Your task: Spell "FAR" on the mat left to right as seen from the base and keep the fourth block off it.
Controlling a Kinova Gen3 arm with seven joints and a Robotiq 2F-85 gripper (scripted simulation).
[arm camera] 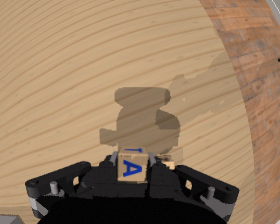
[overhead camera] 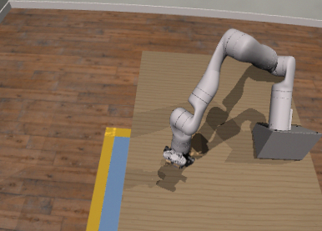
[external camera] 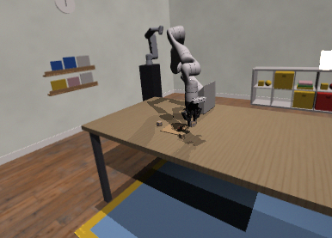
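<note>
Now: hand 160 mm to the left of the tan mat, 90 mm above it and 70 mm past it. The rest, counted from my hand: R block 80 mm below, 60 mm to the right, 30 mm ahead.
</note>
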